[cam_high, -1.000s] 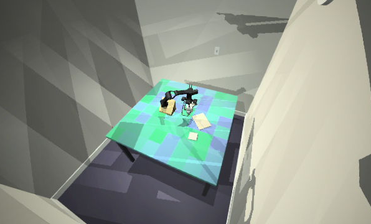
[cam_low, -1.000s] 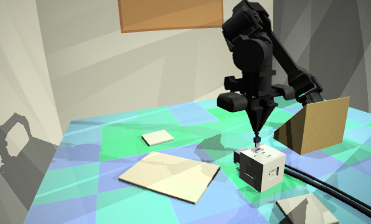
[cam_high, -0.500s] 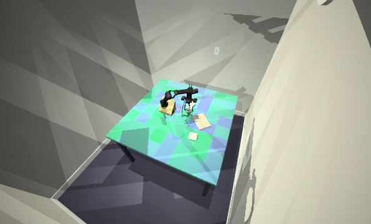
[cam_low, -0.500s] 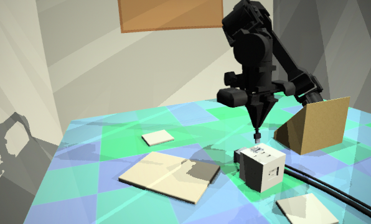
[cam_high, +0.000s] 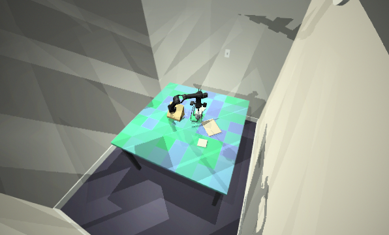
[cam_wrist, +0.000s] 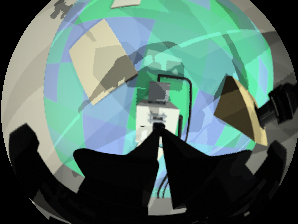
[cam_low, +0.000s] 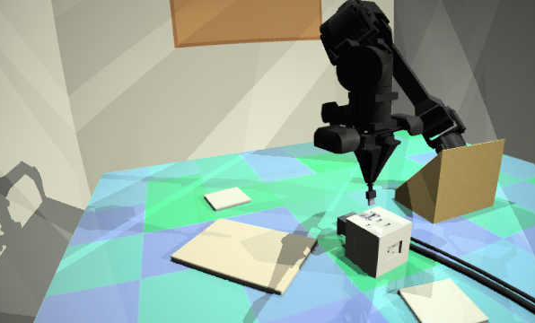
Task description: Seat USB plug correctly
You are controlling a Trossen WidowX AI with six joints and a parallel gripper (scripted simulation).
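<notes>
The small dark USB plug lies 20 mm below my gripper tip. Also, from my gripper tip: USB socket: 10 mm to the left, 70 mm below; then large cream board: 200 mm ahead, 80 mm to the right, 130 mm below.
</notes>
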